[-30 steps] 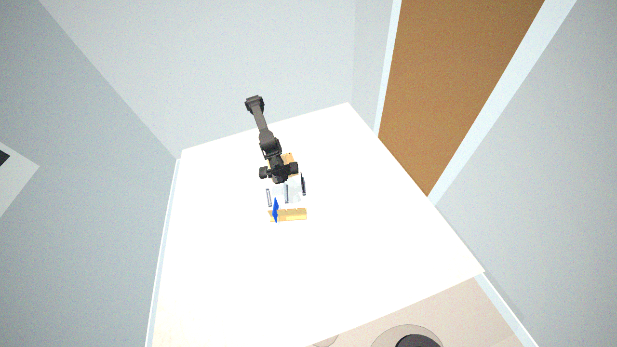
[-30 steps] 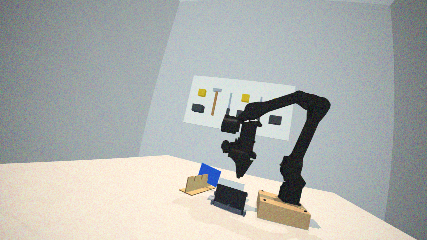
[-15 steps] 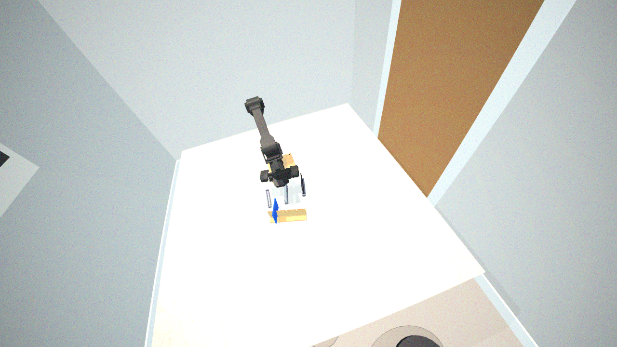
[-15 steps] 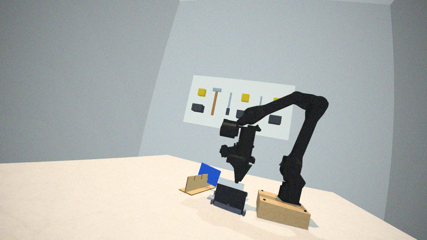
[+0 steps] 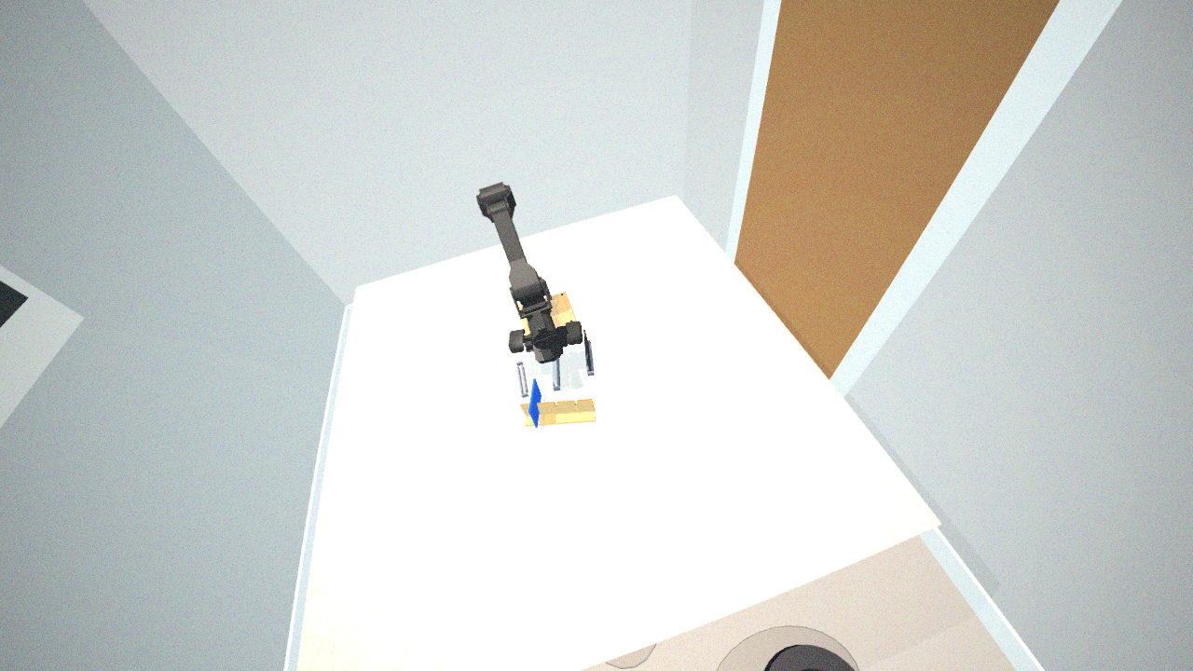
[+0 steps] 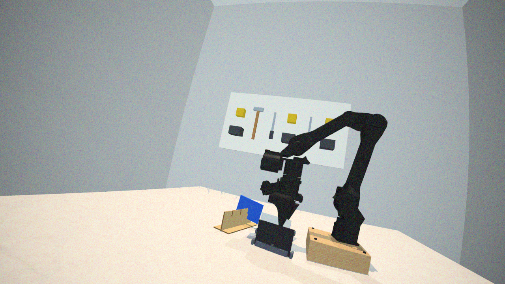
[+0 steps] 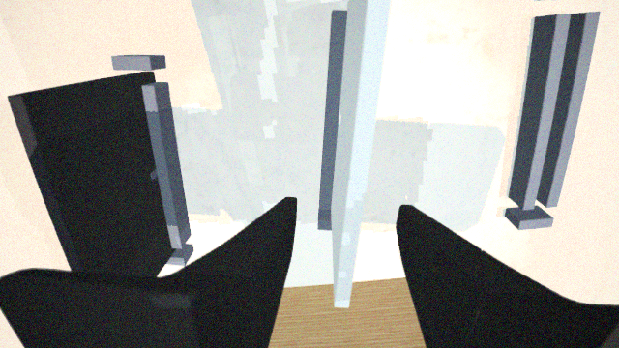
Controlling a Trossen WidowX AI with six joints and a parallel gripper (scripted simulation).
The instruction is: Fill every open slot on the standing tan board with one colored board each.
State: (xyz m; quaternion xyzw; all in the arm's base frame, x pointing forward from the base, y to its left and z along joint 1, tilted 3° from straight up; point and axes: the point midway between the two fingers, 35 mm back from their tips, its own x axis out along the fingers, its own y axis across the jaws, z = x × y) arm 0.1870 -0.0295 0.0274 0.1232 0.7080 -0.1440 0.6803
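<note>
Right now the tan board is 14 cm ahead of my gripper tip, 5 cm to the right of it and 2 cm below it. Round my gripper tip: blue board 12 cm ahead, 9 cm to the right; then black board 3 cm ahead, 9 cm to the left, 2 cm below.
</note>
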